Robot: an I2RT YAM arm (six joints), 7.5 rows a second.
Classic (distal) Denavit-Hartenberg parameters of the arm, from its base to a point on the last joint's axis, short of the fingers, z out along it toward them. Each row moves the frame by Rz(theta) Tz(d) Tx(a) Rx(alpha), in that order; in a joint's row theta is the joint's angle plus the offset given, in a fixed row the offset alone. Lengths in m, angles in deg.
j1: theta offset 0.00, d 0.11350, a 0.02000, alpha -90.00
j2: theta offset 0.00, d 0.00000, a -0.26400, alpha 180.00
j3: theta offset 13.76, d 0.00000, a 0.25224, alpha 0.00
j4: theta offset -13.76, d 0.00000, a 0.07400, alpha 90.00
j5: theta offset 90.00, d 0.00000, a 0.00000, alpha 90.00
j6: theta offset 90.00, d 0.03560, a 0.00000, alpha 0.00
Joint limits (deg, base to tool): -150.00..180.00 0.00..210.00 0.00..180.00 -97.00..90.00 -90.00..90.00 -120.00..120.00
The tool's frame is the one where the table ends.
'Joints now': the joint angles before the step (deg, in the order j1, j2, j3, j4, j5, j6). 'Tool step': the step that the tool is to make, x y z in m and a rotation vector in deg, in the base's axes. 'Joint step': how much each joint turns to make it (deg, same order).
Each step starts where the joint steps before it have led.
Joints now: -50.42, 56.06, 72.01, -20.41, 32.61, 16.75
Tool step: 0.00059, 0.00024, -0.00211, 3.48, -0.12, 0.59
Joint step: 0.06, 0.70, 1.59, -4.90, -0.79, 2.64
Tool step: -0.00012, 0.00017, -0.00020, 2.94, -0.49, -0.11
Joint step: -0.05, 0.79, 1.80, -4.34, -0.33, 2.62
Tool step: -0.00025, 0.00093, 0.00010, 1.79, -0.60, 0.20
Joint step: 0.04, 0.36, 1.07, -2.64, -0.51, 1.79
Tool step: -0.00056, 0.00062, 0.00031, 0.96, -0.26, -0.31
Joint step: 0.01, 0.20, 0.67, -1.56, 0.11, 1.01
